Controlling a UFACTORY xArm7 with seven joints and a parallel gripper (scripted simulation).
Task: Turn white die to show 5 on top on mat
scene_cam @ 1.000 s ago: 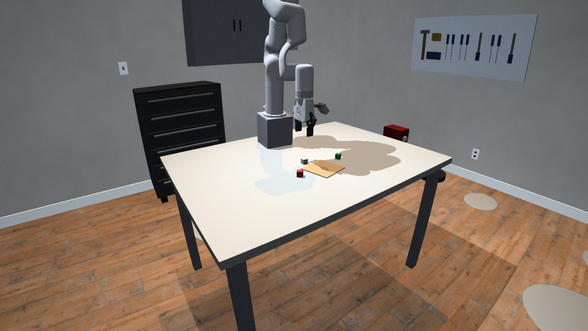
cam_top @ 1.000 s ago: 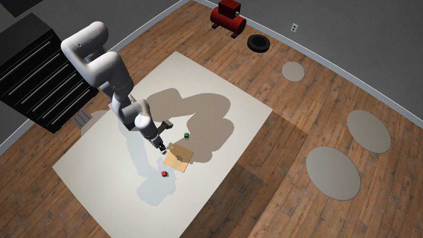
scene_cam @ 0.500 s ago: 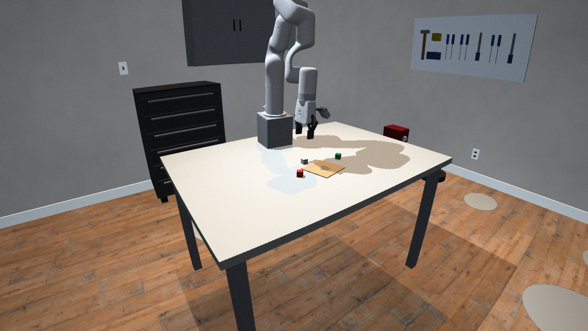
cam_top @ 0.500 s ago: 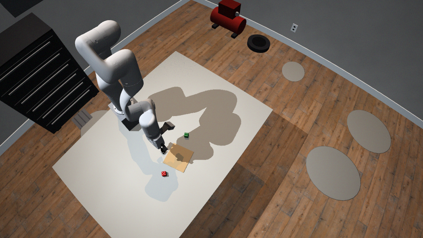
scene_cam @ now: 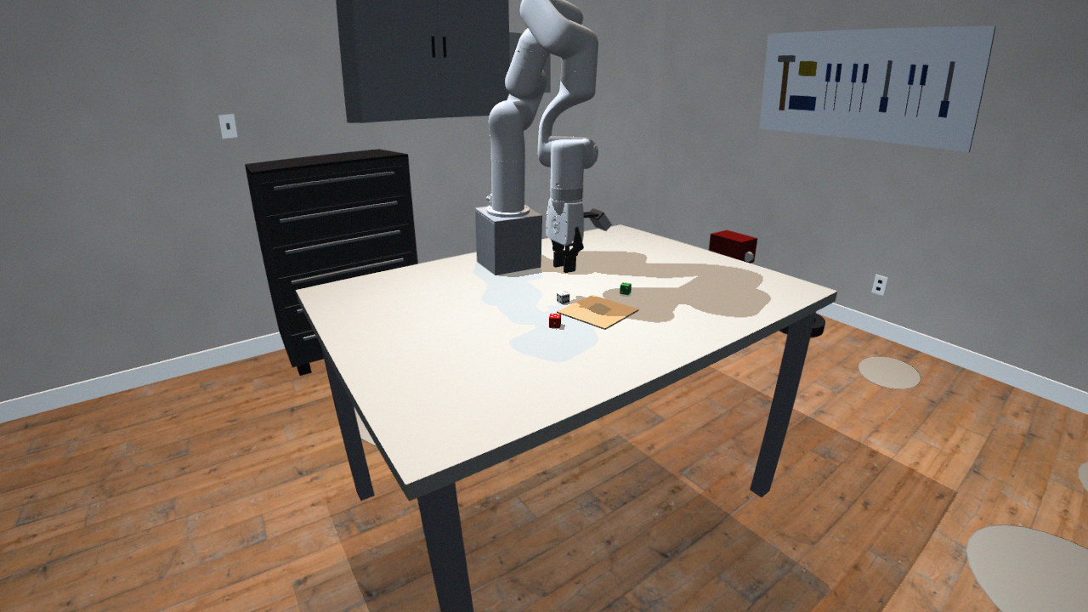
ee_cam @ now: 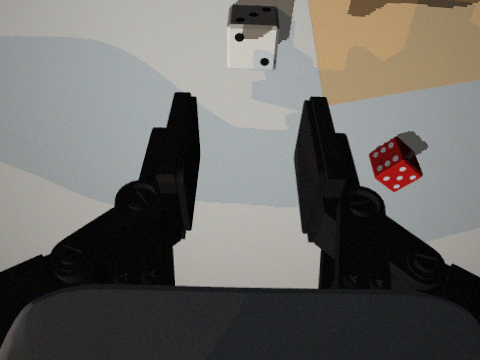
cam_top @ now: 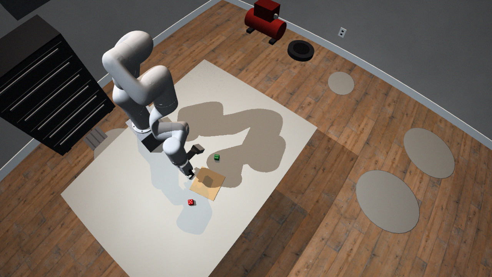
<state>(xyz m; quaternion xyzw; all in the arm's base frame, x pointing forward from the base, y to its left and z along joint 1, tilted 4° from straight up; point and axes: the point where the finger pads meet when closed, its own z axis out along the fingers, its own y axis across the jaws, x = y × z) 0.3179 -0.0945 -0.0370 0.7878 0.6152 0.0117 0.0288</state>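
My gripper is now 90 mm above the white die. Also, from my hand: green die (70 mm ahead, 160 mm to the left, 90 mm below); then red die (80 mm ahead, 120 mm to the right, 90 mm below); then tan mat (100 mm ahead, 10 mm to the left, 100 mm below).
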